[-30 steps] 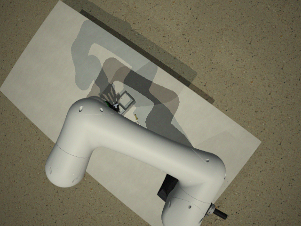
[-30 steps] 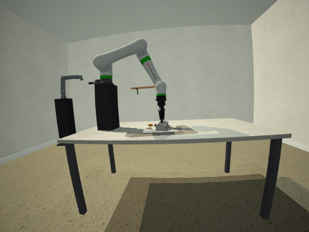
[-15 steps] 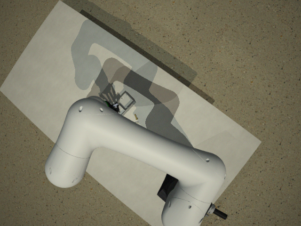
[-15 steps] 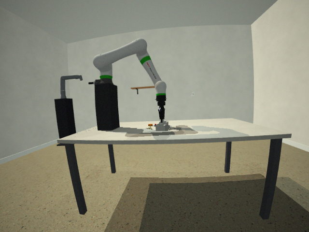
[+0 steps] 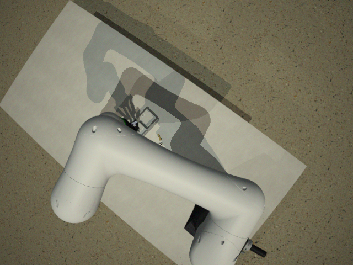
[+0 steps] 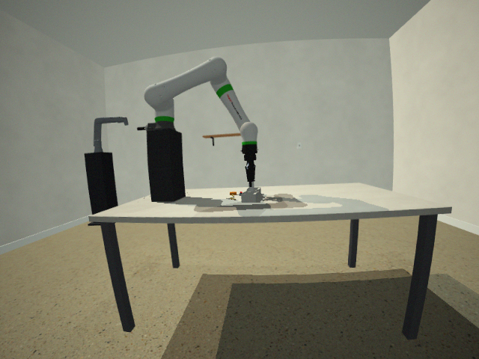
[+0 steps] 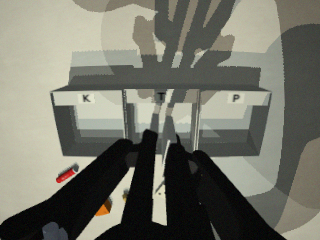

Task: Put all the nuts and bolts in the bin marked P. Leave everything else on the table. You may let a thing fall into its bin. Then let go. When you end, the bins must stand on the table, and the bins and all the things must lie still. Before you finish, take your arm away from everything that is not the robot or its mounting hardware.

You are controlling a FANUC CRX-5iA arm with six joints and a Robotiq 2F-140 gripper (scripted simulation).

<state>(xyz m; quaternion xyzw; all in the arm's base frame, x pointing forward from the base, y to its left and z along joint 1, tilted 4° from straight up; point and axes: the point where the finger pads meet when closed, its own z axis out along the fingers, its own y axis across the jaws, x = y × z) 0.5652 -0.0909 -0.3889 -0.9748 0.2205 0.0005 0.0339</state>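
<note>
The grey bin lies 5 cm below my hand. From my hand the other things lie so: white domino-like tile: 14 cm behind, 2 cm to the left, 6 cm below; black cylinder: 7 cm behind, 11 cm to the left, 6 cm below; red piece: 6 cm behind, 17 cm to the left, 7 cm below.
</note>
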